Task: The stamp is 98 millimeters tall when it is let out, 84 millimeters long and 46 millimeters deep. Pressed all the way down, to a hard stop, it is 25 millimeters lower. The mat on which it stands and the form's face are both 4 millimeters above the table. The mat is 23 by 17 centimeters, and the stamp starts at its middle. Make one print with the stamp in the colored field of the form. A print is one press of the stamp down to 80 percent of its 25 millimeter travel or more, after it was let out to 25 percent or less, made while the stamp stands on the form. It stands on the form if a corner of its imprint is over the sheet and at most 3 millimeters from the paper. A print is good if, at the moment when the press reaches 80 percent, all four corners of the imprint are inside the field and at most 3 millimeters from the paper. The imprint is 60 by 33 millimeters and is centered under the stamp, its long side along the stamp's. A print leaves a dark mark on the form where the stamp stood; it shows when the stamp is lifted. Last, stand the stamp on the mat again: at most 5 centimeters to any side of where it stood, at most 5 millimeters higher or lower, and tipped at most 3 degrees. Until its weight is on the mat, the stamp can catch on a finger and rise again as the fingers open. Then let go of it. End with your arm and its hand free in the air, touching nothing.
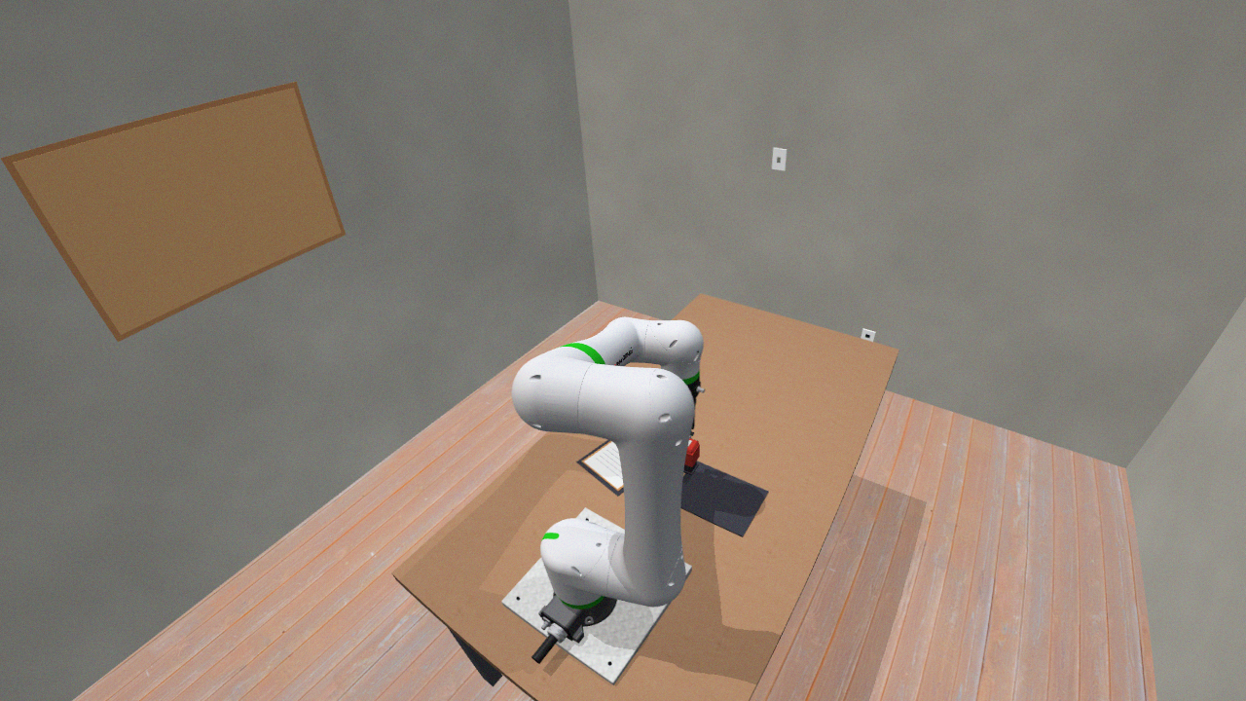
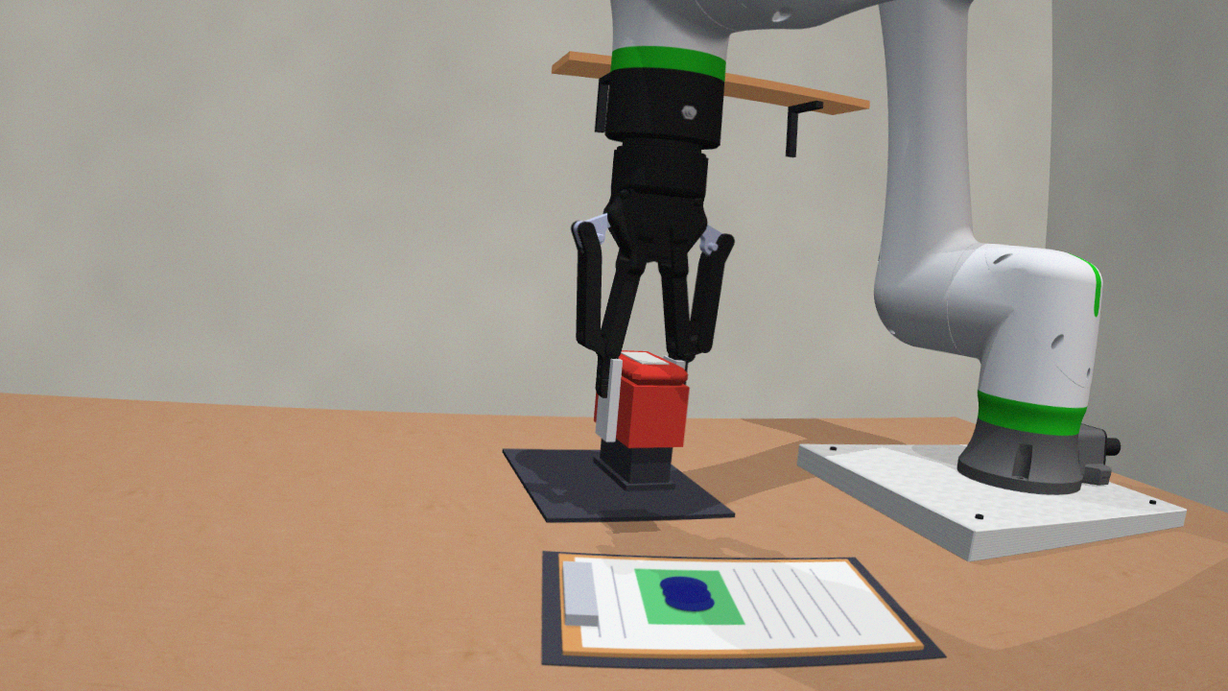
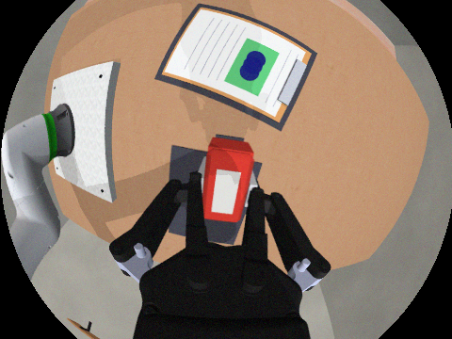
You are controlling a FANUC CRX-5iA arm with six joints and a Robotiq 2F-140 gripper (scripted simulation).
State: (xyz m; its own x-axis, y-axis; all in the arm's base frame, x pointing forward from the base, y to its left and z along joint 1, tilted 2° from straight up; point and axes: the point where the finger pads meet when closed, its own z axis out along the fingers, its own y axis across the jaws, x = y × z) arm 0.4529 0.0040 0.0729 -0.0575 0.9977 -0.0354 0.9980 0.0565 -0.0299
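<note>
Right now my hand is 120 mm to the left of the dark mat, 110 mm above it and 20 mm past it. The rest, counted from my hand: clipboard (170 mm to the left, 100 mm below); red stamp (20 mm below); black foot (50 mm below).
</note>
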